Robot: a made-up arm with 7 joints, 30 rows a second.
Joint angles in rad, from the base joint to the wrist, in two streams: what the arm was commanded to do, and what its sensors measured. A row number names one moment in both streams.
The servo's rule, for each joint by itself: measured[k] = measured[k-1] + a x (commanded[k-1-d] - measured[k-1]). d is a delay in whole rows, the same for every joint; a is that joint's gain. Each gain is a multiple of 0.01, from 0.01 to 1. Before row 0 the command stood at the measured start. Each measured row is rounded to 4 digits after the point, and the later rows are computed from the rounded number. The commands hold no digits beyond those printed.
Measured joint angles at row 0: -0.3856 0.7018 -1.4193 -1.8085 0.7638 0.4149 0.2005
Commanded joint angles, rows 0 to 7: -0.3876 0.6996 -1.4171 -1.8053 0.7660 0.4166 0.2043; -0.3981 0.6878 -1.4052 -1.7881 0.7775 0.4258 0.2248; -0.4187 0.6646 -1.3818 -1.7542 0.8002 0.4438 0.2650; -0.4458 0.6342 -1.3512 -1.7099 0.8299 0.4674 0.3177; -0.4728 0.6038 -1.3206 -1.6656 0.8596 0.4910 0.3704; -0.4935 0.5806 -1.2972 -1.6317 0.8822 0.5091 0.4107; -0.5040 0.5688 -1.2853 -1.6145 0.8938 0.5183 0.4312; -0.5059 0.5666 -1.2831 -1.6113 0.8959 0.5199 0.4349
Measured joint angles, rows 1 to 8: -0.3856 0.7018 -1.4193 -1.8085 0.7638 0.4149 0.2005; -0.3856 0.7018 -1.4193 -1.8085 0.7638 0.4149 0.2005; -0.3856 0.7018 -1.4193 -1.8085 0.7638 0.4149 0.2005; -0.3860 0.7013 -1.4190 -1.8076 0.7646 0.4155 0.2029; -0.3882 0.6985 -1.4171 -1.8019 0.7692 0.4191 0.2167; -0.3937 0.6914 -1.4122 -1.7881 0.7804 0.4277 0.2471; -0.4031 0.6794 -1.4037 -1.7654 0.7982 0.4416 0.2916; -0.4156 0.6635 -1.3921 -1.7365 0.8203 0.4589 0.3412
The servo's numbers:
d 3
a 0.18 0.21 0.14 0.29 0.36 0.35 0.63

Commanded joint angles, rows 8 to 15: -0.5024 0.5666 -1.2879 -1.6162 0.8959 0.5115 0.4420; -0.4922 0.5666 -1.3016 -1.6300 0.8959 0.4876 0.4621; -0.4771 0.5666 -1.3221 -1.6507 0.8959 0.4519 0.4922; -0.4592 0.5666 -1.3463 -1.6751 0.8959 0.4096 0.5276; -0.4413 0.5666 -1.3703 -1.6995 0.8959 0.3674 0.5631; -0.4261 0.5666 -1.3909 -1.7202 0.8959 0.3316 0.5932; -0.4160 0.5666 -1.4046 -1.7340 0.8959 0.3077 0.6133; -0.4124 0.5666 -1.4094 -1.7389 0.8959 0.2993 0.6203
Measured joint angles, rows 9 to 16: -0.4296 0.6461 -1.3788 -1.7061 0.8426 0.4765 0.3850; -0.4430 0.6299 -1.3657 -1.6795 0.8610 0.4911 0.4141; -0.4543 0.6166 -1.3541 -1.6597 0.8736 0.5012 0.4272; -0.4630 0.6061 -1.3448 -1.6471 0.8816 0.5048 0.4365; -0.4683 0.5978 -1.3388 -1.6421 0.8867 0.4988 0.4526; -0.4699 0.5912 -1.3365 -1.6446 0.8900 0.4824 0.4775; -0.4680 0.5860 -1.3379 -1.6534 0.8921 0.4569 0.5091; -0.4632 0.5819 -1.3424 -1.6668 0.8935 0.4256 0.5431
